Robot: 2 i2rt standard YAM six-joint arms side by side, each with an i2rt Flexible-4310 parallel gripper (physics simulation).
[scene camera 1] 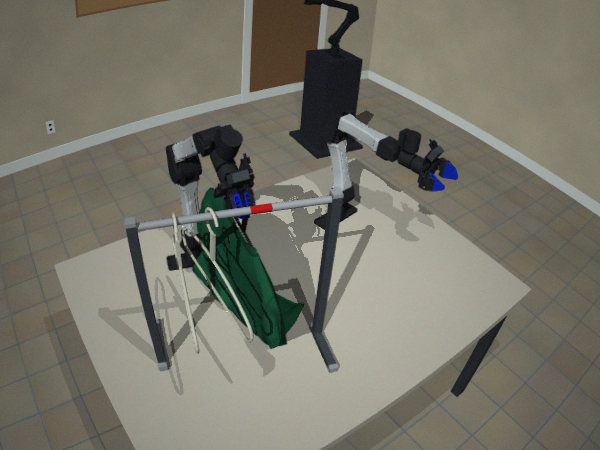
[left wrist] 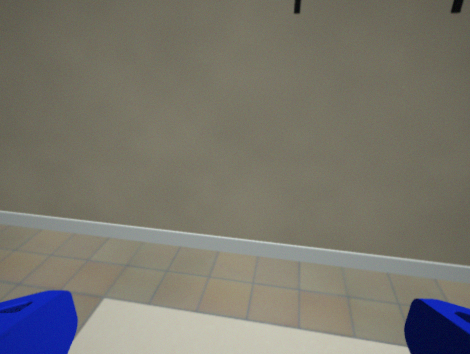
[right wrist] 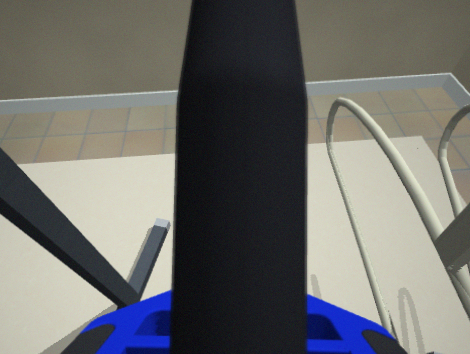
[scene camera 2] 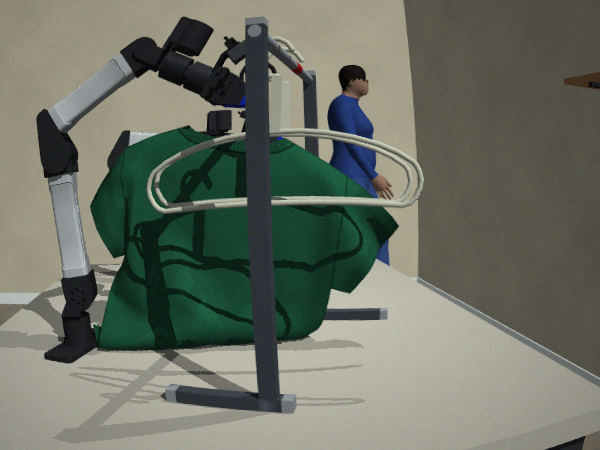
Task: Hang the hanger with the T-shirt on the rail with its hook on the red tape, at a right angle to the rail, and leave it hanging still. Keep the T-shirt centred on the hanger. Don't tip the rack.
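Note:
My right gripper [scene camera 1: 241, 204] [right wrist: 237, 290] is shut on the black hanger [right wrist: 240, 150], just behind the rail [scene camera 1: 305, 203] [scene camera 2: 282, 52] and left of the red tape [scene camera 1: 261, 208] [scene camera 2: 299, 68] in scene camera 1. The hook is hard to make out behind the gripper and rack post. The green T-shirt [scene camera 1: 250, 280] [scene camera 2: 300, 240] hangs on this hanger, slanting under the rail in scene camera 1. Its hem is close to the table. Whether it is centred cannot be told. My left gripper [scene camera 1: 441, 181] [left wrist: 239, 309] is open and empty, far from the rack.
Two white hangers [scene camera 1: 176, 235] [scene camera 1: 213, 247] hang on the rail left of the tape in scene camera 1; the nearer one is close beside the shirt. The dark rack upright [scene camera 1: 327, 270] [scene camera 2: 261, 250] [right wrist: 65, 235] stands on the table [scene camera 1: 425, 300]. A person [scene camera 2: 350, 125] stands beyond the rack.

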